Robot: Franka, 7 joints.
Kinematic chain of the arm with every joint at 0, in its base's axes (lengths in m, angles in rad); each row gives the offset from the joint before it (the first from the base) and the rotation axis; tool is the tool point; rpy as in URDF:
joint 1: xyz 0 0 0.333 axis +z
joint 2: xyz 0 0 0 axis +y
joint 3: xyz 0 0 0.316 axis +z
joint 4: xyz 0.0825 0 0 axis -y
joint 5: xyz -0.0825 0 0.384 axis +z
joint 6: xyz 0 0 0 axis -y
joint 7: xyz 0.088 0 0 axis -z
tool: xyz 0 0 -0.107 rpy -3.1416 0 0
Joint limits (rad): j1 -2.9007..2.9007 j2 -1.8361..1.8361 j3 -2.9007..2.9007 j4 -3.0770..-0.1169 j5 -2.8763..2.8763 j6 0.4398..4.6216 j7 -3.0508..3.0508
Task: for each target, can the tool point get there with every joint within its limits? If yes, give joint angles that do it. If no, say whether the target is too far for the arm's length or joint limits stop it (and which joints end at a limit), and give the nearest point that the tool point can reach.
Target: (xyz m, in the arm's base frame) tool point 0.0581 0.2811 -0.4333
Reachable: no: joint limits stop it (at a limit: joint 2) | nearest point 0.0580 0.2807 -0.3608 | short by 0.073 m
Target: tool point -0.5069 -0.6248 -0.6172
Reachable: no: too far | nearest point -0.3632 -0.4477 -0.2725 | short by 0.413 m
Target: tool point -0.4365 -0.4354 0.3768
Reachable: yes | joints -1.5504 0.9789 -0.9289 -1.8534 0.8773 4.1851 -0.5264
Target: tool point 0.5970 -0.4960 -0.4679
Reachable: no: too far | nearest point 0.4676 -0.3885 -0.2500 | short by 0.275 m
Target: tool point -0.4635 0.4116 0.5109
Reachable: yes | joints 0.3822 -0.2844 1.8650 -1.8122 -2.0917 2.8407 -1.7016
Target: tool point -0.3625 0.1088 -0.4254
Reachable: no: joint limits stop it (at a limit: joint 2) | nearest point -0.3516 0.1055 -0.3541 | short by 0.072 m
